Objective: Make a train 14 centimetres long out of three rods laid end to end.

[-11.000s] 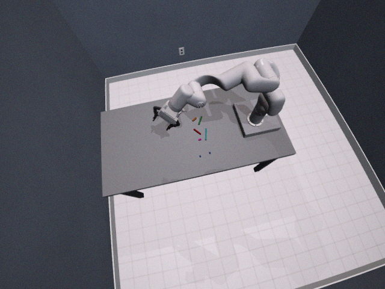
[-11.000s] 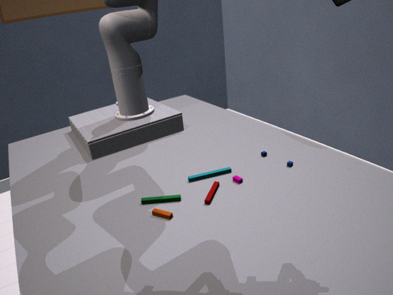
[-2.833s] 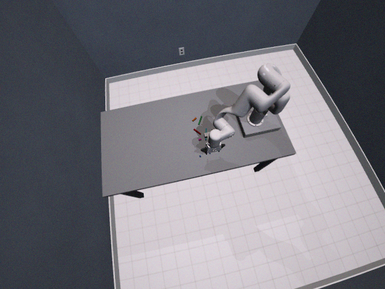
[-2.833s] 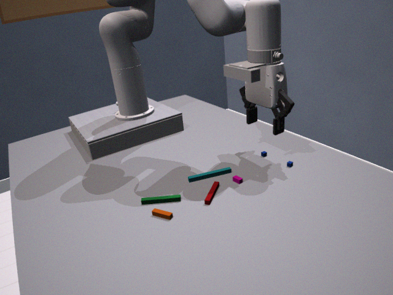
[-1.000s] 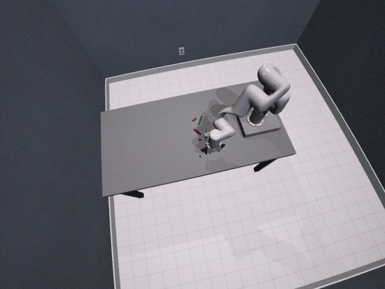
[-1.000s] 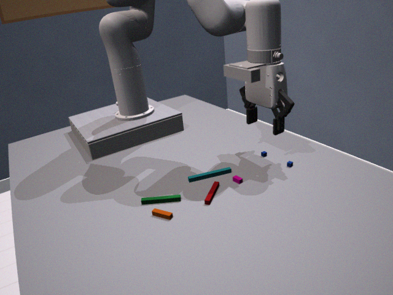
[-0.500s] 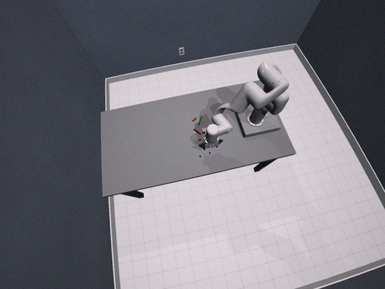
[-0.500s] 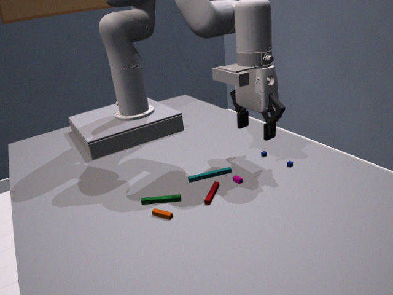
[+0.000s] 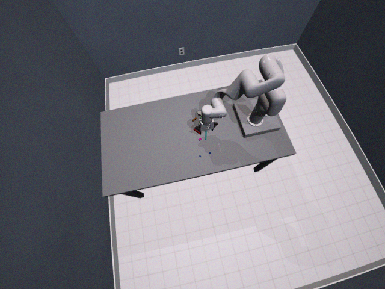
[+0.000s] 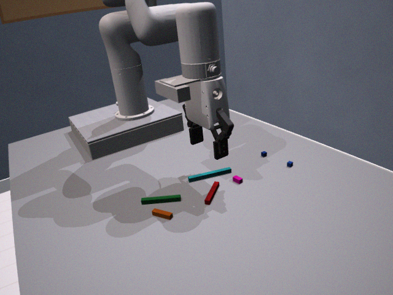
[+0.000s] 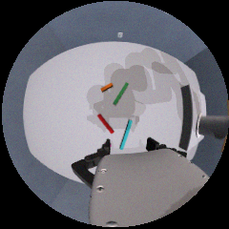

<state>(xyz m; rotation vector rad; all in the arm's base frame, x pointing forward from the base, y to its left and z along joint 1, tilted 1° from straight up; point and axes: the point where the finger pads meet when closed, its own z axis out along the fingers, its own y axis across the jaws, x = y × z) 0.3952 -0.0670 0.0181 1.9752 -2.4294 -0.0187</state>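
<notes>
Right now my hand is 60 mm short of the magenta rod, 20 mm to the right of it and 70 mm above it. From my hand the other things lie so: green rod (10 mm behind, 130 mm to the right, 70 mm below); red rod (50 mm ahead, 50 mm to the right, 70 mm below); turquoise rod (70 mm below).
</notes>
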